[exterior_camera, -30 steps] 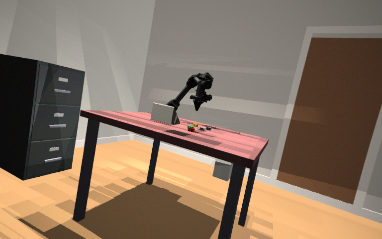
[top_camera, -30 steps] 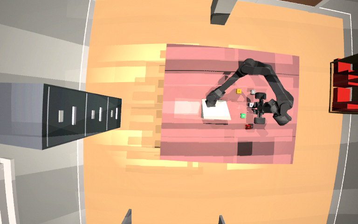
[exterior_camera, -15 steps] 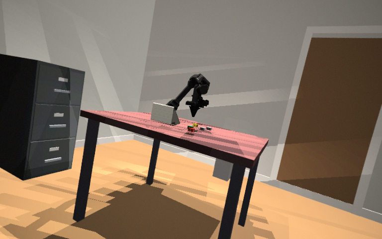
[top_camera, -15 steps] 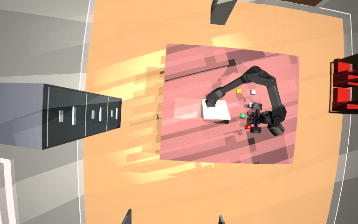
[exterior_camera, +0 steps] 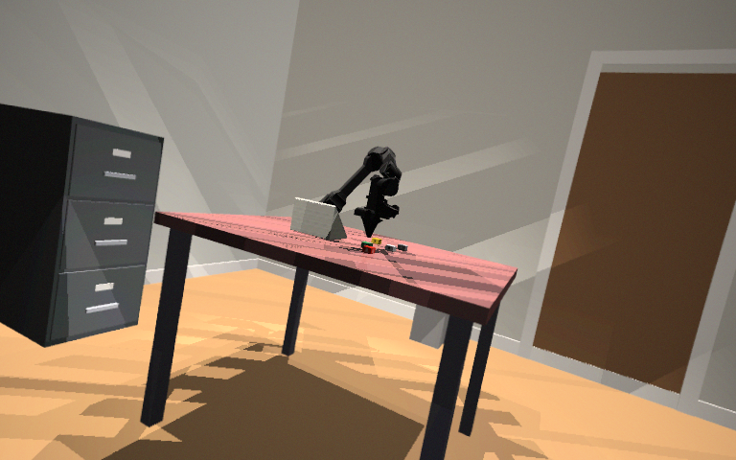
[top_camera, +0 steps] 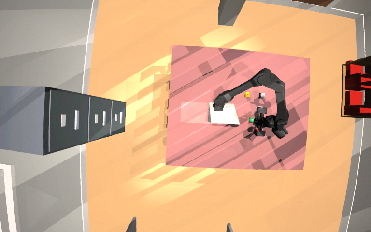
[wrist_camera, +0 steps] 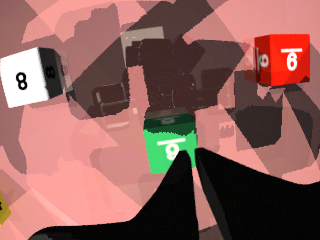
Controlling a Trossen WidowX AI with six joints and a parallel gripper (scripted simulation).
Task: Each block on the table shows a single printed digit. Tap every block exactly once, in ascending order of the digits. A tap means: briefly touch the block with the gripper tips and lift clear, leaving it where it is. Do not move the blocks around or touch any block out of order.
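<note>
Now: gripper tip 3 cm above the green block and 1 cm to the right of it. Round my gripper tip: yellow block: 20 cm to the left, 3 cm below, 2 cm behind; then white block: 9 cm to the left, 7 cm ahead, 3 cm below; then red block: 8 cm to the right, 3 cm below, 3 cm ahead.
</note>
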